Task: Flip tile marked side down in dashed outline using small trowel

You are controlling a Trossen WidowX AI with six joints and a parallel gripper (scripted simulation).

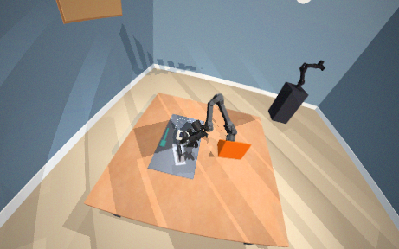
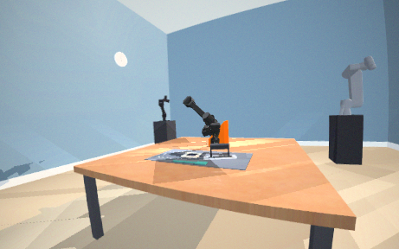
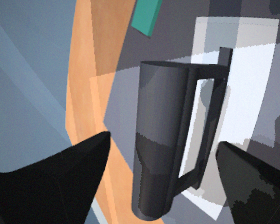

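Now: the grey mat 11 cm to the right of my gripper tip, 11 cm below it and 2 cm ahead of it. The rest, counted from my gripper tip: flat teal tile (16 cm ahead, 9 cm to the right, 8 cm below).
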